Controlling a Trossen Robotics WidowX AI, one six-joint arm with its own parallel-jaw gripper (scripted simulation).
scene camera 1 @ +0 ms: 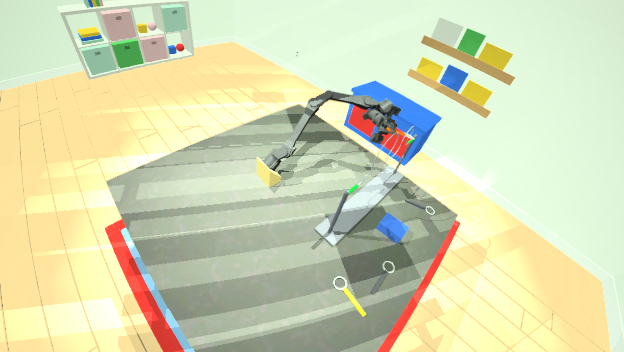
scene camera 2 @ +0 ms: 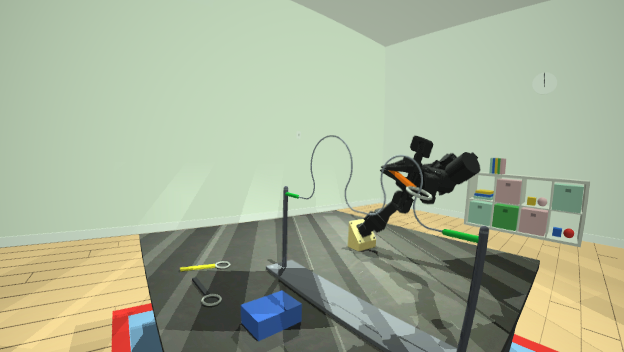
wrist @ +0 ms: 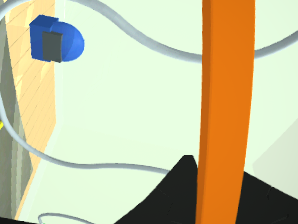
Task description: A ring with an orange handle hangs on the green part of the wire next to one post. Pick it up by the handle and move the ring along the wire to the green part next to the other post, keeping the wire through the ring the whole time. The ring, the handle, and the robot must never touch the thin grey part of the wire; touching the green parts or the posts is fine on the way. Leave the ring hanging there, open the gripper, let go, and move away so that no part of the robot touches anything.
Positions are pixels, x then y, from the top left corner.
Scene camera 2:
gripper: 381,169
blue block: 266,316
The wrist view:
gripper: 198,165
orange-handled ring: 227,53, held by the gripper
